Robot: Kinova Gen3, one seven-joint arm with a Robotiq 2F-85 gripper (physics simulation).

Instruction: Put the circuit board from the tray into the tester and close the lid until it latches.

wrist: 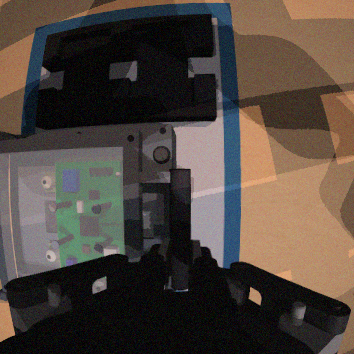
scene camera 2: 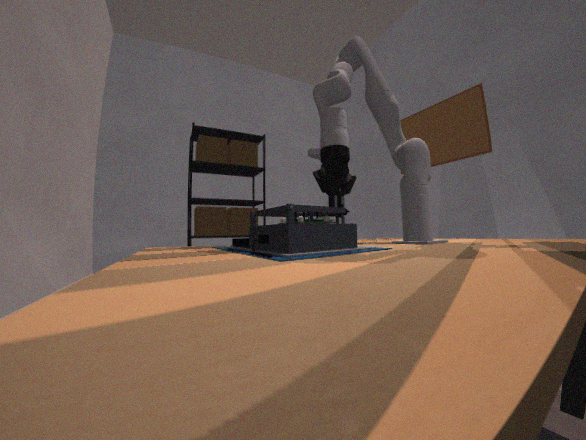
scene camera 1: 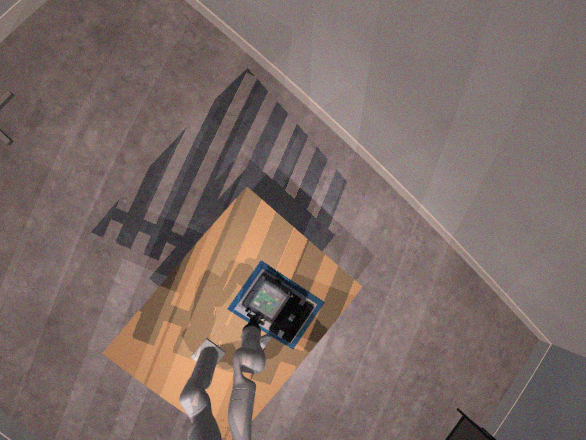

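Seen in the pictures: gripper, fingertip midpoint: [wrist: 180, 251] [scene camera 1: 252, 318]; arm's base at its link origin: [scene camera 2: 417, 240] [scene camera 1: 209, 355].
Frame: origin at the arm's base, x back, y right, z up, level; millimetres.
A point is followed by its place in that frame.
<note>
The green circuit board [scene camera 1: 264, 300] @[x -404, y 78, z 89 mm] [wrist: 107, 190] lies inside the grey tester [scene camera 2: 322, 237] @[x -423, y 8, z 25 mm], seen through the clear window of its lid [scene camera 2: 315, 208] @[x -427, y 21, z 83 mm] [wrist: 132, 200] @[x -339, y 114, z 89 mm]. The lid lies over the board, roughly level, with a narrow gap above the body in scene camera 2. Whether it is latched I cannot tell. My gripper [scene camera 1: 255, 318] @[x -306, y 74, z 88 mm] [scene camera 2: 336, 204] @[x -306, y 74, z 88 mm] [wrist: 180, 251] @[x -306, y 74, z 88 mm] points down at the lid's edge, its fingers shut on the dark handle bar [wrist: 180, 210] @[x -303, y 105, z 91 mm]. The fingertips are partly hidden. The black tray [scene camera 1: 301, 311] @[x -425, y 290, z 11 mm] [wrist: 165, 45] @[x -314, y 288, z 10 mm] beside the tester shows no board in it.
A blue-edged mat [scene camera 1: 293, 345] @[x -244, y 356, z -6 mm] [scene camera 2: 280, 258] @[x -533, y -7, z -6 mm] [wrist: 232, 200] @[x -248, y 98, z -6 mm] lies under the tester and tray on the wooden table [scene camera 1: 240, 215] @[x -685, y -234, z -8 mm] [scene camera 2: 225, 340] @[x -708, y -225, z -8 mm]. The arm's base [scene camera 2: 416, 210] @[x -40, y -16, z 94 mm] stands on the table behind the tester. A shelf rack [scene camera 2: 190, 200] with boxes stands in the background.
</note>
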